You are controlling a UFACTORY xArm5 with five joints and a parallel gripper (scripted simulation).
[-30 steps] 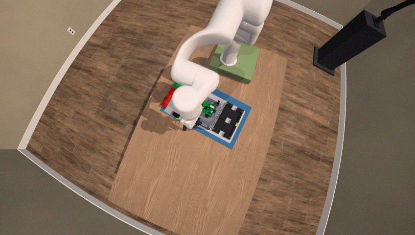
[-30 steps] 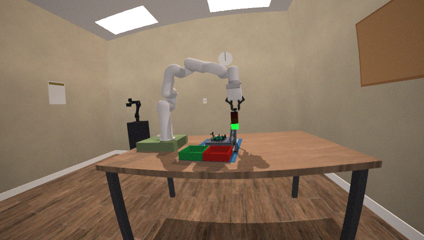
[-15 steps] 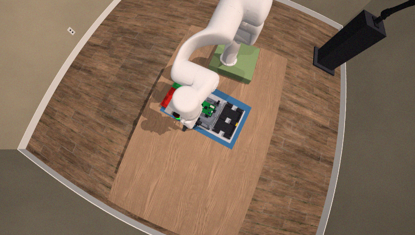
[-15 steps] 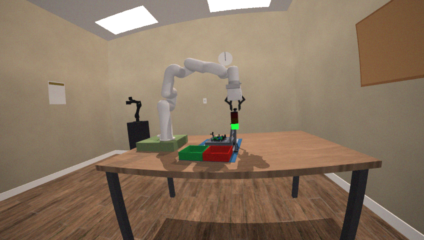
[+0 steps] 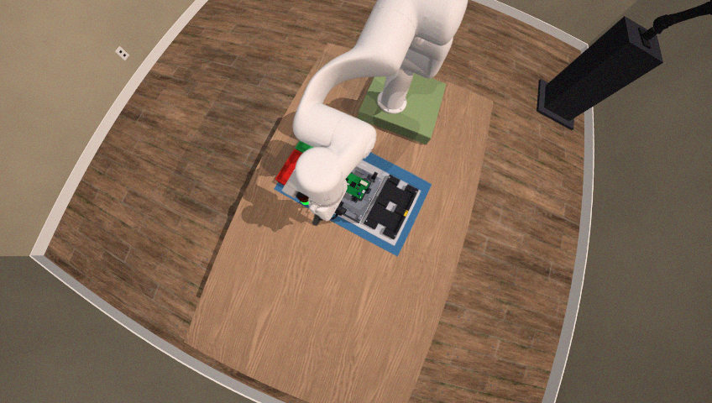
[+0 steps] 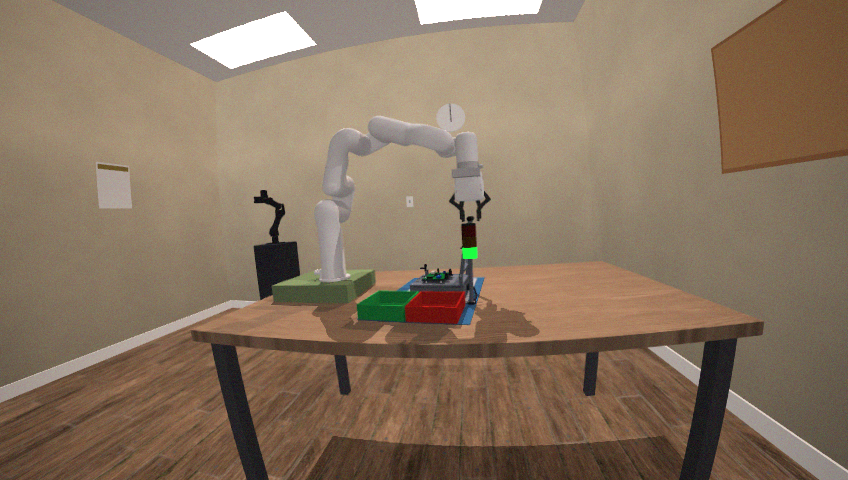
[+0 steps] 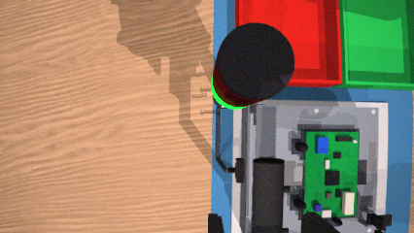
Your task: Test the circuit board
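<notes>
My gripper is now 130 mm past the green circuit board, 20 mm to the right of it and 200 mm above it. Round my hand: clear lid: 20 mm behind, 90 mm below; then red bin: 110 mm behind, 190 mm to the right, 260 mm below; then green bin: 260 mm behind, 170 mm to the right, 260 mm below.
</notes>
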